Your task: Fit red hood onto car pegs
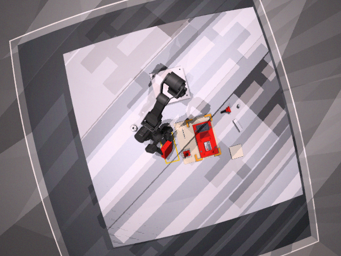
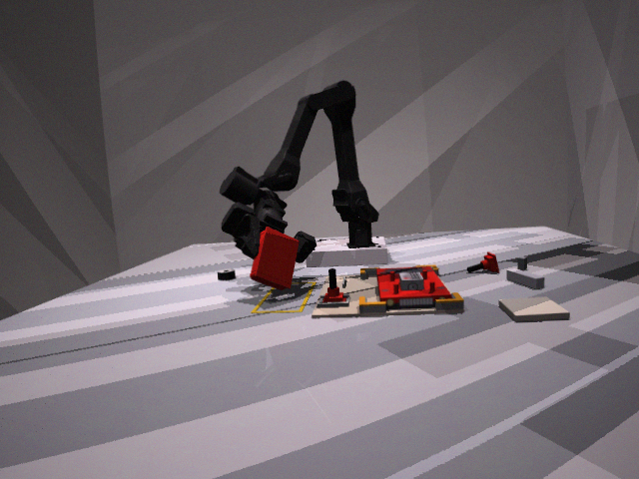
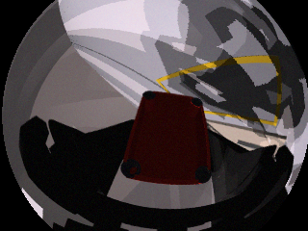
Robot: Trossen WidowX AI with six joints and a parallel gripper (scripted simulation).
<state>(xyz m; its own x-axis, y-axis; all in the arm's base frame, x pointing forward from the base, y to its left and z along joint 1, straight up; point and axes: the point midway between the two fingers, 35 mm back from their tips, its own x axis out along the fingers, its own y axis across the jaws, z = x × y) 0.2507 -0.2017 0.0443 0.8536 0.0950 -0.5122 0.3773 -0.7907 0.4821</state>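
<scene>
Now: the red hood 1 cm above my gripper tip. Also, from my gripper tip: tan tile 38 cm to the left, 19 cm ahead, 6 cm below.
</scene>
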